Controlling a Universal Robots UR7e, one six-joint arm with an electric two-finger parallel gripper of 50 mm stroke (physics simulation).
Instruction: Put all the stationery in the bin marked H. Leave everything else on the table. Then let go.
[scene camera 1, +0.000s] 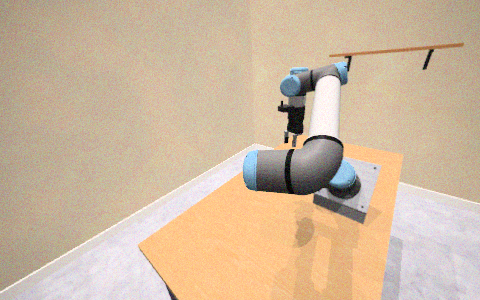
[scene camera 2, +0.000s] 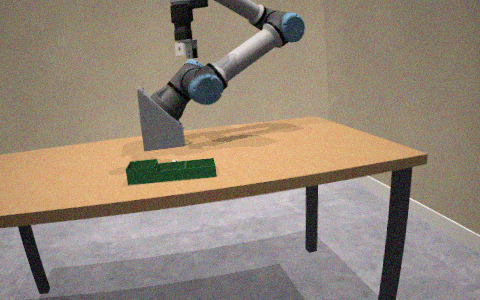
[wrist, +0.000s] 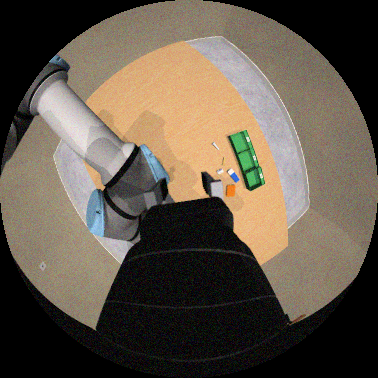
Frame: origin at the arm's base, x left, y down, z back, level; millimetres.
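Seen in the pictures: gripper, fingertip midpoint: (scene camera 1: 290, 145) (scene camera 2: 192, 58) (wrist: 183, 181); arm's base at its link origin: (scene camera 2: 164, 108).
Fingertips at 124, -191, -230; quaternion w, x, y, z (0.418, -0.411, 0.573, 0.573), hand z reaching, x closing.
Offsets run from my fingertips to a thing's top centre, as dx, dy, dz. Level surfaces: height alone.
A green bin @(-96, +286, -247) (scene camera 2: 172, 174) (wrist: 243, 151) with three compartments stands near the table's edge; its small white labels are too small to read. In the wrist view, beside it lie a short white stick @(+13, +319, -142) (wrist: 215, 146), a thin olive stick @(-58, +319, -146) (wrist: 223, 161), a small whitish piece @(-89, +321, -113) (wrist: 220, 171), a blue-and-white block @(-132, +319, -161) (wrist: 233, 175), which looks like an eraser, and an orange block @(-191, +322, -124) (wrist: 230, 190). My gripper (scene camera 1: 290, 140) (scene camera 2: 187, 53) (wrist: 183, 181) is open and empty, high above the table. The bin and loose items do not show in scene camera 1.
The arm's grey base mount (scene camera 1: 340, 209) (scene camera 2: 162, 129) stands on the wooden table @(dy +332) (scene camera 1: 215, 230) (scene camera 2: 325, 145) (wrist: 175, 85). The arm's elbow (scene camera 1: 315, 167) hides part of the table in scene camera 1. A wooden wall rail (scene camera 1: 395, 50) is behind the arm.
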